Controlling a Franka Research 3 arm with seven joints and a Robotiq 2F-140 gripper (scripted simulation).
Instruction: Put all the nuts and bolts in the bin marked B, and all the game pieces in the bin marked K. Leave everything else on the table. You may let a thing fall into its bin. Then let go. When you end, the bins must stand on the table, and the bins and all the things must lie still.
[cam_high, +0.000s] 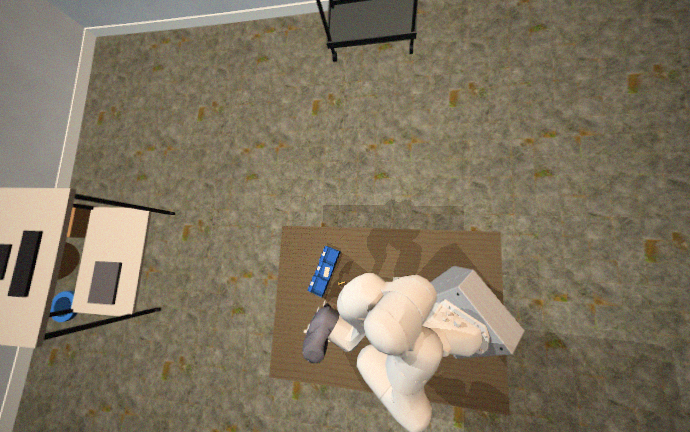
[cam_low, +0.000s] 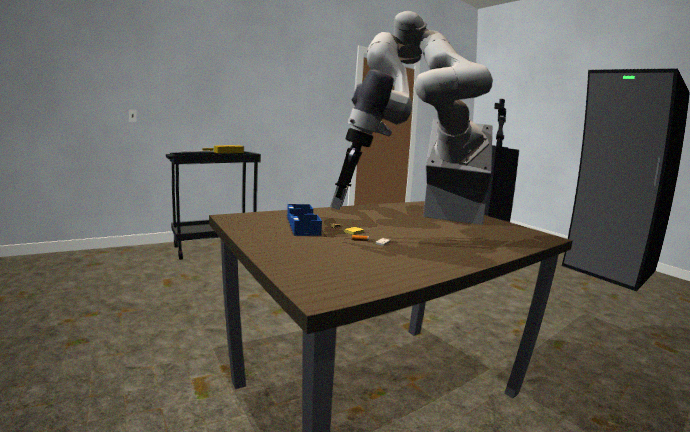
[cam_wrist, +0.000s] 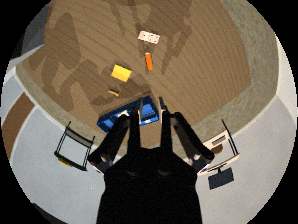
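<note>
Right now the pale beige piece is 130 mm behind my hand, 120 mm below it and 60 mm to the left of it. Also, from my hand: yellow block (120 mm below, 70 mm behind, 60 mm to the right); orange piece (120 mm below, 70 mm behind, 30 mm to the left); thin tan bolt (120 mm to the right, 120 mm below, 20 mm behind).
</note>
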